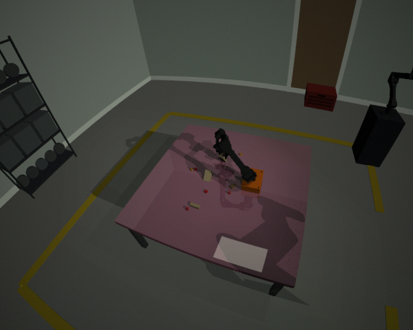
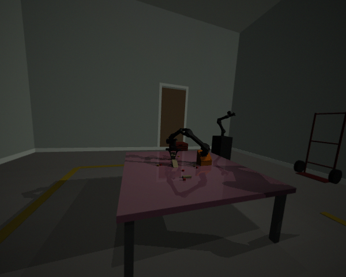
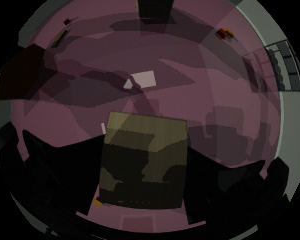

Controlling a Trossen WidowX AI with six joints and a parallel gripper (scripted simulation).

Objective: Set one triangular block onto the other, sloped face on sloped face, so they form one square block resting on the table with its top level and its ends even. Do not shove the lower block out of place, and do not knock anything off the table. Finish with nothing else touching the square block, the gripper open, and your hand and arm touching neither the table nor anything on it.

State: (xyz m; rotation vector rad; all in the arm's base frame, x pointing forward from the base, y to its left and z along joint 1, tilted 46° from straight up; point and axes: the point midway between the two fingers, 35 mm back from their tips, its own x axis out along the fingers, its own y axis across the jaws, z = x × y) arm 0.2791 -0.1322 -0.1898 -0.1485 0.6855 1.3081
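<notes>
The tan triangular block lies 1 cm above my gripper tip. Round my gripper tip: tan bar (7 cm ahead, 51 cm to the left, 3 cm below).
</notes>
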